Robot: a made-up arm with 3 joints. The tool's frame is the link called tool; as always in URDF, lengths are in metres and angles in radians. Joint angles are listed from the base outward. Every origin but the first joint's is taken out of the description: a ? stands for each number. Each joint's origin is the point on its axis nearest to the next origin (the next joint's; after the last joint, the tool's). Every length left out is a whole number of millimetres.
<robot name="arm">
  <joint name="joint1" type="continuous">
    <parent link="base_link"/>
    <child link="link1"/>
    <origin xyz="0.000 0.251 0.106" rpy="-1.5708 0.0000 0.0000"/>
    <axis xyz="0 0 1"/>
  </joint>
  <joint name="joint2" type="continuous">
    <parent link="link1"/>
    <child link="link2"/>
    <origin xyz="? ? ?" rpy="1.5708 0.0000 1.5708"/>
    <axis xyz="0 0 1"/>
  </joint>
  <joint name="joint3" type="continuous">
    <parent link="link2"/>
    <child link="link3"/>
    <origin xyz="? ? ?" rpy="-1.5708 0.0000 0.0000"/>
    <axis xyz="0 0 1"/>
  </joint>
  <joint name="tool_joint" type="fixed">
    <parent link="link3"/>
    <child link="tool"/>
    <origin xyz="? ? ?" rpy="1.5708 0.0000 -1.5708"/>
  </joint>
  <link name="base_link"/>
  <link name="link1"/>
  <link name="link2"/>
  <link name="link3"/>
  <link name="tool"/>
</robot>
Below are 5 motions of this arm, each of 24 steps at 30 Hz.
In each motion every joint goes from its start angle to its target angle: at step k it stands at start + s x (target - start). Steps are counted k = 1, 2, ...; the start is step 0. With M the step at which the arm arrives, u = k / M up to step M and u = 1 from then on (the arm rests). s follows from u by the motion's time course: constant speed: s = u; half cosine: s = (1 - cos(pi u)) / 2; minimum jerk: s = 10 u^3 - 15 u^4 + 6 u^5.
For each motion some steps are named. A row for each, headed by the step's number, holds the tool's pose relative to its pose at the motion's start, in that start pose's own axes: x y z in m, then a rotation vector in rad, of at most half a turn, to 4 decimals.
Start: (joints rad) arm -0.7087 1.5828 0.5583
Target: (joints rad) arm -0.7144 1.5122 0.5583
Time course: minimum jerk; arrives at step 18
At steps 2, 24:
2: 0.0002 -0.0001 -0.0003 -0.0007 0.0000 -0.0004
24: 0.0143 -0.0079 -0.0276 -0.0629 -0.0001 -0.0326

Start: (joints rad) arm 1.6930 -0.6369 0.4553
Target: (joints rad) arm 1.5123 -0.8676 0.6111
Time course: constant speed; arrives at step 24
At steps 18, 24:
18: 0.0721 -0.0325 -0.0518 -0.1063 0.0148 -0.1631
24: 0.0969 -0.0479 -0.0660 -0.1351 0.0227 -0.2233

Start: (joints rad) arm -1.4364 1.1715 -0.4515
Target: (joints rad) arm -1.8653 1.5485 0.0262
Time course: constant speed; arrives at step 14
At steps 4, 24:
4: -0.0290 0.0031 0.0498 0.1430 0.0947 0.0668
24: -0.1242 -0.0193 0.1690 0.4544 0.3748 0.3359

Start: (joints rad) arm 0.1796 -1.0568 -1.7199
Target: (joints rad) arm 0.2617 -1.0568 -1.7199
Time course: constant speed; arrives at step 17
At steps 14, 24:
14: 0.0054 -0.0041 0.0205 0.0582 0.0332 -0.0087
24: 0.0067 -0.0052 0.0249 0.0707 0.0404 -0.0106

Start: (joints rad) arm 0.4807 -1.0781 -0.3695
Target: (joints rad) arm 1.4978 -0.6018 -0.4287
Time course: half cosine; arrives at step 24
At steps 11, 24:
11: -0.1006 -0.0072 0.1348 0.3256 0.2234 0.2639
24: -0.1321 -0.0861 0.2855 0.6947 0.6296 0.5335

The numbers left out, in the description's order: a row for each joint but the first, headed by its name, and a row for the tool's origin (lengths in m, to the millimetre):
joint2: -0.044 -0.010 0.000
joint3: 0.020 0.443 0.000
tool: 0.006 -0.145 0.000

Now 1 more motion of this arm.
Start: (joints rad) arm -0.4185 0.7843 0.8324
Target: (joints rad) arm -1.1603 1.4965 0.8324
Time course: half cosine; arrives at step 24
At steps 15, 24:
15: -0.2874 -0.0095 -0.0097 -0.0044 -0.2664 0.6550
24: -0.4040 -0.0805 -0.0536 -0.0520 -0.3159 0.9651

